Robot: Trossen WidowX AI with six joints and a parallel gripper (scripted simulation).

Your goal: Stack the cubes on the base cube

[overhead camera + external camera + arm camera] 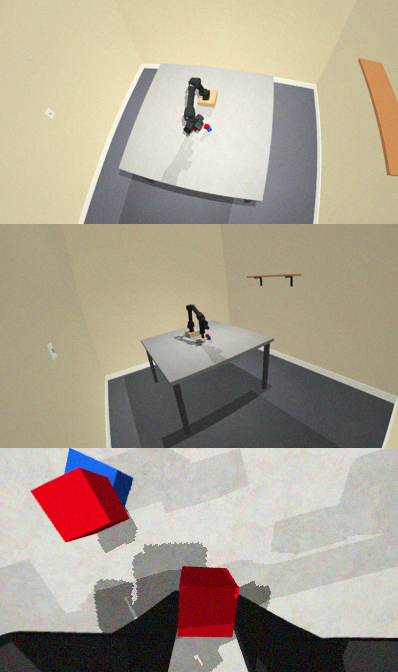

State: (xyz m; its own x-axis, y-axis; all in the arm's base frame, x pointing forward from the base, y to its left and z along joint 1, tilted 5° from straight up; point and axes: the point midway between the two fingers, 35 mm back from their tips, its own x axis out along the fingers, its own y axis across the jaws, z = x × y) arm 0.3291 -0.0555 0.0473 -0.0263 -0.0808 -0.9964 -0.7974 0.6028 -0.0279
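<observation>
Now: the red cube 30 mm behind my gripper tip, 90 mm to the left of it and 20 mm below it. From my gripper tip the other things lie so: blue cube: 30 mm behind, 110 mm to the left, 60 mm below.
</observation>
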